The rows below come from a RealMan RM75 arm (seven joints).
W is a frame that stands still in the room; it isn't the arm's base.
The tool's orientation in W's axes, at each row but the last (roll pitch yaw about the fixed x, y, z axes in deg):
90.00 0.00 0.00
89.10 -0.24 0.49
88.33 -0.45 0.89
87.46 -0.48 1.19
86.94 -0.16 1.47
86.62 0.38 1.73
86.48 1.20 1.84
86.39 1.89 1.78
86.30 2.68 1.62
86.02 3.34 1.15
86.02 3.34 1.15
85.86 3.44 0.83
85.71 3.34 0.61
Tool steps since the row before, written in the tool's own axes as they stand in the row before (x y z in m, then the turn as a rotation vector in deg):
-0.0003 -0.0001 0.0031 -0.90 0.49 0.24
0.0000 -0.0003 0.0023 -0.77 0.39 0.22
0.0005 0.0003 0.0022 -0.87 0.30 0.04
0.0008 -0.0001 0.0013 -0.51 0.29 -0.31
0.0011 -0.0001 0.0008 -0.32 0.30 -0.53
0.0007 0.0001 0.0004 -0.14 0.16 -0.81
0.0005 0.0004 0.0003 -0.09 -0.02 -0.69
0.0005 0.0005 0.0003 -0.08 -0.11 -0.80
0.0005 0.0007 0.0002 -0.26 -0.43 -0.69
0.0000 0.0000 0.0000 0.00 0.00 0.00
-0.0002 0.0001 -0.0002 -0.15 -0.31 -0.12
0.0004 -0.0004 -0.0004 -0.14 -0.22 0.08
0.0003 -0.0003 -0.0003 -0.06 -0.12 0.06
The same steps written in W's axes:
-0.0003 -0.0031 -0.0001 -0.90 -0.24 0.49
0.0000 -0.0023 -0.0003 -0.77 -0.22 0.39
0.0005 -0.0022 0.0004 -0.87 -0.04 0.29
0.0008 -0.0013 0.0000 -0.52 0.31 0.27
0.0011 -0.0008 -0.0001 -0.33 0.54 0.27
0.0007 -0.0004 0.0001 -0.16 0.81 0.11
0.0005 -0.0003 0.0004 -0.11 0.68 -0.06
0.0005 -0.0003 0.0005 -0.11 0.79 -0.16
0.0005 -0.0001 0.0007 -0.30 0.65 -0.46
0.0000 0.0000 0.0000 0.00 0.00 0.00
-0.0002 0.0002 0.0001 -0.17 0.09 -0.31
0.0004 0.0004 -0.0005 -0.15 -0.10 -0.20
0.0003 0.0003 -0.0003 -0.07 -0.07 -0.11

